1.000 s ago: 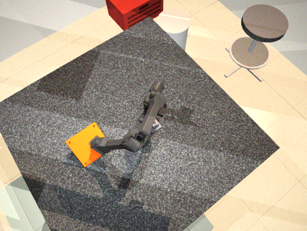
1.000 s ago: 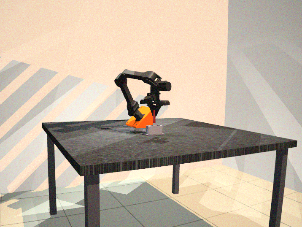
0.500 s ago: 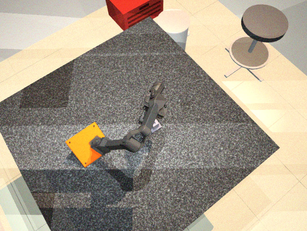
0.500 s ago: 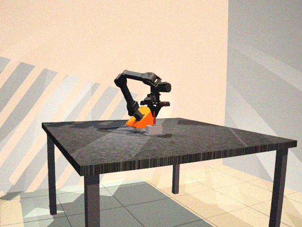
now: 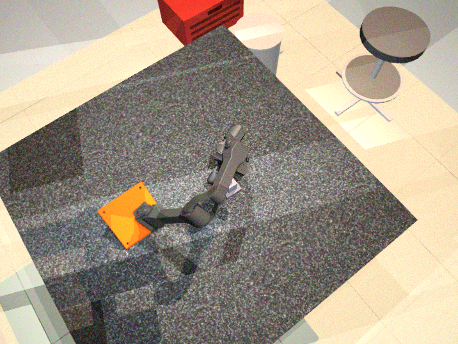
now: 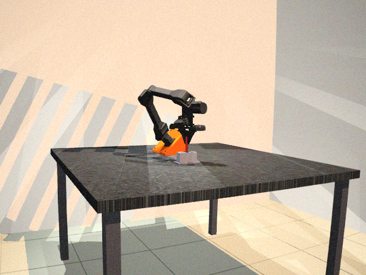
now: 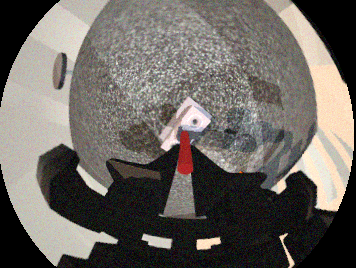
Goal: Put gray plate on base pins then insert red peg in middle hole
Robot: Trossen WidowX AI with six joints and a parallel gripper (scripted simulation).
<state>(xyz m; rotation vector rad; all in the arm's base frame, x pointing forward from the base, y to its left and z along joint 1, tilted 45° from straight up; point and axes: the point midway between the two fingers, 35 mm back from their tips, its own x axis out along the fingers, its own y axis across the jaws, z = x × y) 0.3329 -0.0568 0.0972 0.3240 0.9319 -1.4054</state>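
The red peg is right at my gripper tip. The rest, counted from my gripper tip: gray plate: 5 cm below; base: 9 cm below.
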